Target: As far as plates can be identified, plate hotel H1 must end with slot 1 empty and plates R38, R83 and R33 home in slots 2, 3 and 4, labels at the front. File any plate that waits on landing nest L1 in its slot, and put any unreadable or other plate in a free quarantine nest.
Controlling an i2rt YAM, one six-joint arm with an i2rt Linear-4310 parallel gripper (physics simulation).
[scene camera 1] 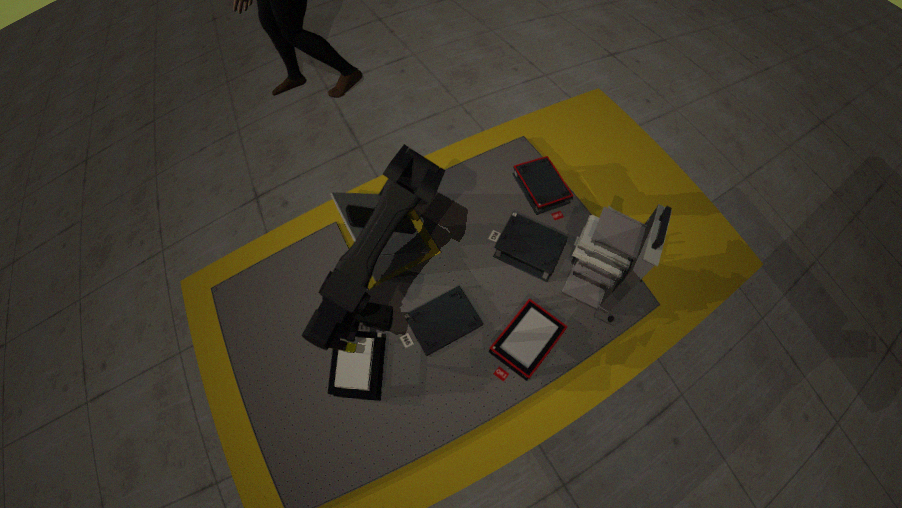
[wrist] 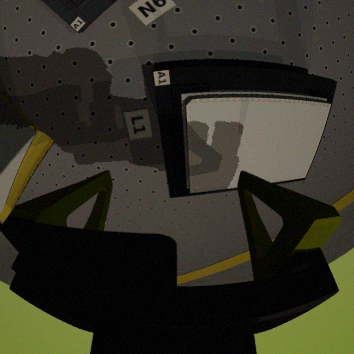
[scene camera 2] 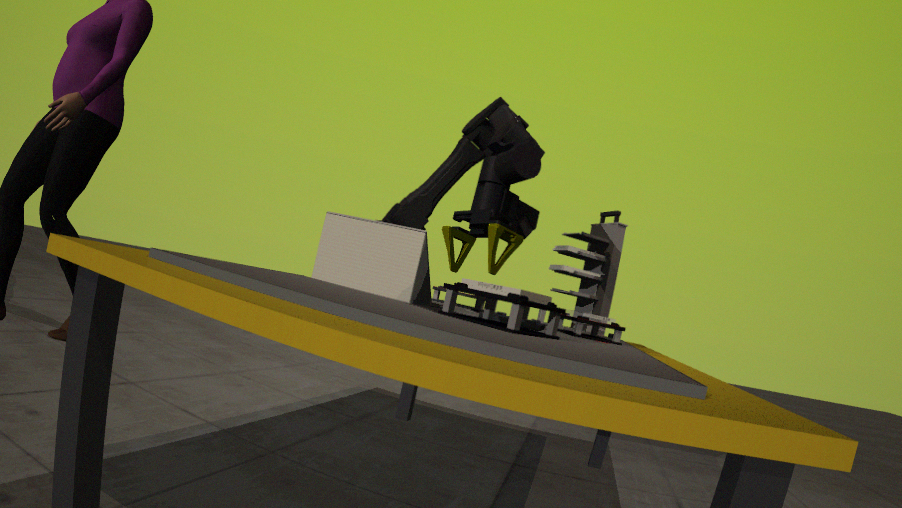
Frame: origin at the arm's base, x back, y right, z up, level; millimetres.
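Seen in the pictures: gripper, fingertip midpoint: (wrist: 174, 177) (scene camera 2: 471, 272); arm's base at its link origin: (scene camera 2: 380, 259).
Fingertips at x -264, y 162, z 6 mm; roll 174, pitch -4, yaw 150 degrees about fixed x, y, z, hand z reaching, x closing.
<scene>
Offsets run from my fingertips to a thing's top centre. "spot": to the spot under its first point.
My gripper (wrist: 174, 177) (scene camera 2: 474, 271) is open and empty, its fingers pointing down above and beside landing nest L1 @[dx -71, dy +23, dz -21 mm] (scene camera 1: 379, 378) (wrist: 174, 155) (scene camera 2: 517, 316). A white plate @[dx -71, dy +22, dz -12 mm] (scene camera 1: 352, 377) (wrist: 270, 140) (scene camera 2: 498, 288) lies on that nest; its side label is too blurred to read in scene camera 2. Plate hotel H1 (scene camera 2: 609, 277) (scene camera 1: 650, 252) stands at the far side. Its two middle shelves bear light plates, labels not readable; its top and bottom shelves look thin and bare. Another white plate @[dx -172, dy -390, dz -22 mm] (scene camera 1: 533, 334) lies on red-rimmed nest QR1 @[spot: dx -141, dy -362, dz -22 mm] (scene camera 1: 513, 328).
Dark nest N6 @[dx -37, dy -219, dz -59 mm] (scene camera 1: 445, 320) is beside L1. Another dark nest @[dx +51, dy -509, dz -1 mm] (scene camera 1: 530, 246) stands before the hotel, and a second red-rimmed nest @[dx +228, dy -649, dz -31 mm] (scene camera 1: 542, 183) stands at the back; both look bare. The white base box (scene camera 2: 372, 255) is behind L1. A person (scene camera 2: 94, 75) (scene camera 1: 293, 37) is beyond the table.
</scene>
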